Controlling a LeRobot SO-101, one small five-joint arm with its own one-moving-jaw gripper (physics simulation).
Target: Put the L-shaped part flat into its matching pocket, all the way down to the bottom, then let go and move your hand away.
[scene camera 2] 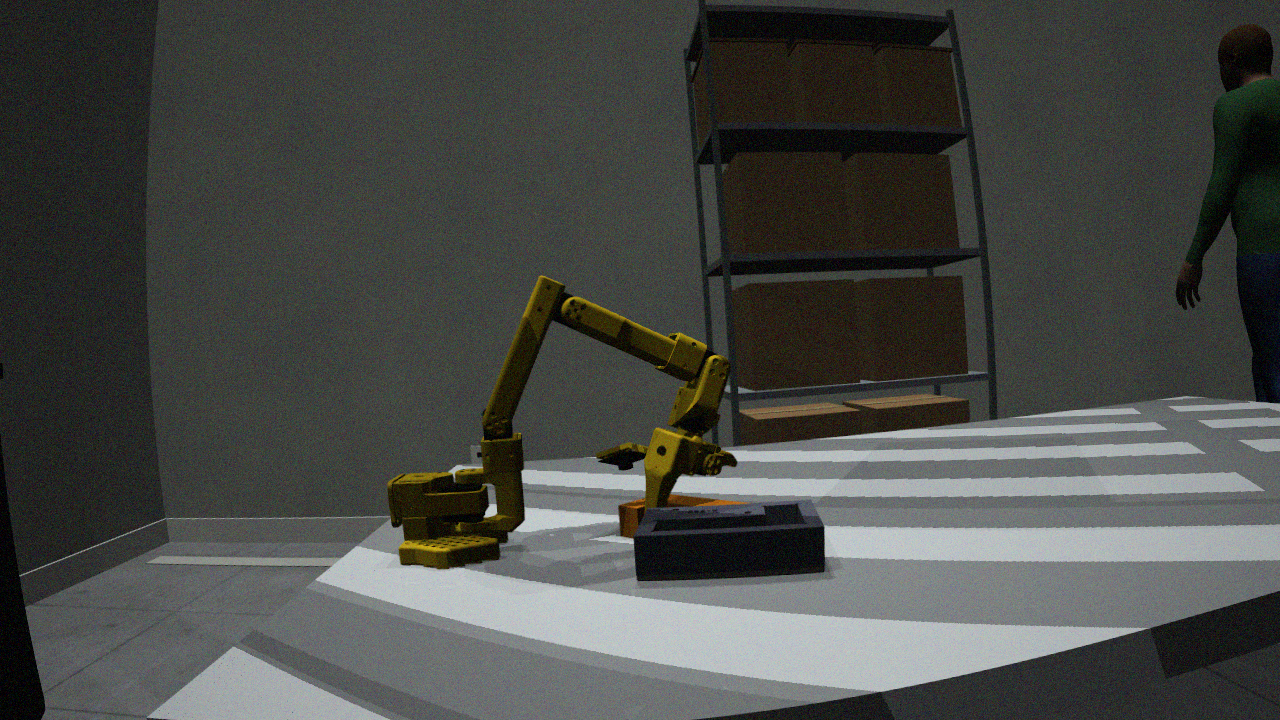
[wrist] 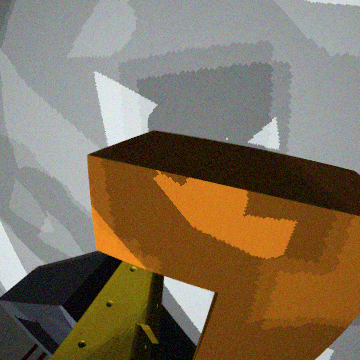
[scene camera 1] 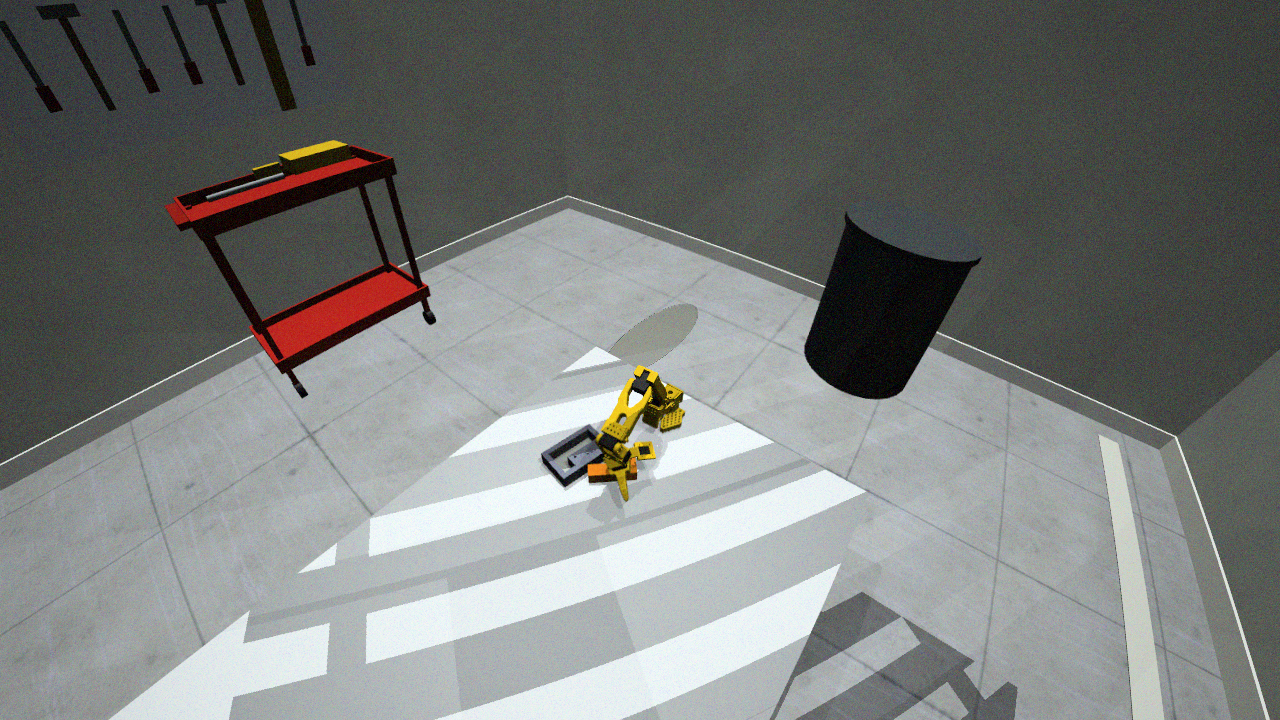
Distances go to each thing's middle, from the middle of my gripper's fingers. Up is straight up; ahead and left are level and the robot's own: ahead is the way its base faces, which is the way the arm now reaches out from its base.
My gripper is now 50 mm above the orange L-shaped part (scene camera 2: 630, 514), 40 mm to the left of it and 30 mm past it. From my hand the other things lie so: dark grey pocket block (scene camera 2: 773, 538) 130 mm to the right, 40 mm below.
